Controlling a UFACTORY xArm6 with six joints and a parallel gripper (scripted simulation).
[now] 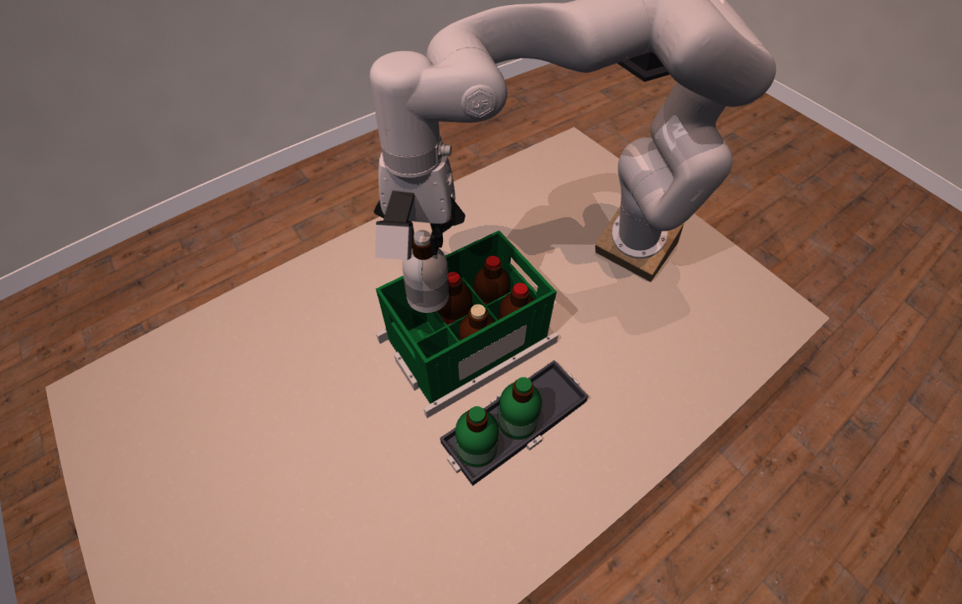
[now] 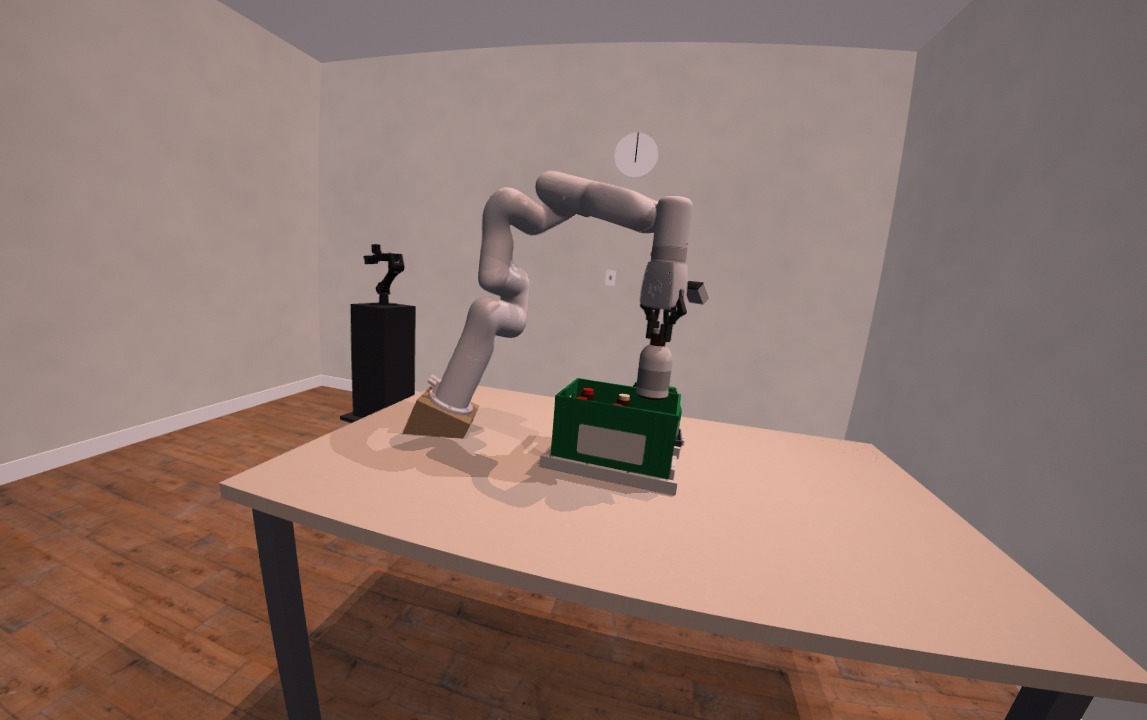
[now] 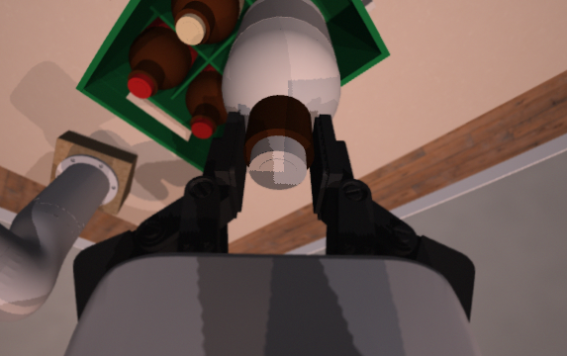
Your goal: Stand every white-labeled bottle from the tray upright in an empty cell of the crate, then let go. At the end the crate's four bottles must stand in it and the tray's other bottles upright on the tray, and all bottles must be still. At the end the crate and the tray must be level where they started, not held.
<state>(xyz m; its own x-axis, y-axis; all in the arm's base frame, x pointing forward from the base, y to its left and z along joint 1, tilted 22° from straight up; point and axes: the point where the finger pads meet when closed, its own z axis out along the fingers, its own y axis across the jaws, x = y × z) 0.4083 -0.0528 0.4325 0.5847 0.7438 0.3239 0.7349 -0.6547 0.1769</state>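
My gripper is now 70 mm above the white-labeled bottle. Round my hand: tray: 60 mm behind, 210 mm to the left, 320 mm below; crate: 70 mm behind, 10 mm to the left, 250 mm below.
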